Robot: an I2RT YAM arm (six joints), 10 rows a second.
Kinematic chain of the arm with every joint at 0, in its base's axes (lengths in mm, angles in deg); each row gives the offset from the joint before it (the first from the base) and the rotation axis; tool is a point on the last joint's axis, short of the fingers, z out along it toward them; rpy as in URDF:
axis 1: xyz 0 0 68 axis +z
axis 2: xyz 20 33.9 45.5 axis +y
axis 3: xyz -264 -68.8 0 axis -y
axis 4: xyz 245 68.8 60 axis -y
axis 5: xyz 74 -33.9 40.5 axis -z
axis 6: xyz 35.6 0 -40.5 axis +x
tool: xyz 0 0 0 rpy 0 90 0
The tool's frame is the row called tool.
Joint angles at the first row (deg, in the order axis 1, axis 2, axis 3, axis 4, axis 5, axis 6):
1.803, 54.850, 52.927, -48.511, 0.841, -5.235
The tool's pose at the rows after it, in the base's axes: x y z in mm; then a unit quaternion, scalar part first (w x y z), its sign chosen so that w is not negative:
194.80 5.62 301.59 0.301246 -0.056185 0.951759 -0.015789
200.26 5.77 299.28 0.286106 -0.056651 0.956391 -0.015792
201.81 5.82 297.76 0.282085 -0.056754 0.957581 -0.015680
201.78 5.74 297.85 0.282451 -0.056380 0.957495 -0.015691
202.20 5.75 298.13 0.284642 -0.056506 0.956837 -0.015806
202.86 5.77 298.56 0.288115 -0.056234 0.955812 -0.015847
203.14 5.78 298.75 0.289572 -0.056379 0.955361 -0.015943
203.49 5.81 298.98 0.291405 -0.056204 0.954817 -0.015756
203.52 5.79 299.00 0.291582 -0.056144 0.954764 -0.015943
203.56 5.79 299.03 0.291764 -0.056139 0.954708 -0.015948
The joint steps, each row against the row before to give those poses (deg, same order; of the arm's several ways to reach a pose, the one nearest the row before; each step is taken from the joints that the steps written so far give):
-0.001, 4.349, 4.173, -4.283, -0.022, 0.021
0.002, 1.858, 0.788, -0.744, 0.045, -0.020
0.000, 0.481, 0.000, 0.000, 0.000, 0.000
-0.022, -0.022, -0.001, 0.022, 0.000, 0.021
-0.001, 0.001, 0.002, 0.261, -0.001, -0.022
0.000, -0.001, -0.002, 0.416, 0.000, 0.022
0.000, 0.000, 0.001, 0.174, 0.000, -0.022
0.002, 0.001, 0.000, 0.220, -0.021, 0.023
-0.003, -0.002, -0.001, 0.022, 0.021, -0.002
0.000, 0.002, 0.002, 0.021, 0.000, 0.000

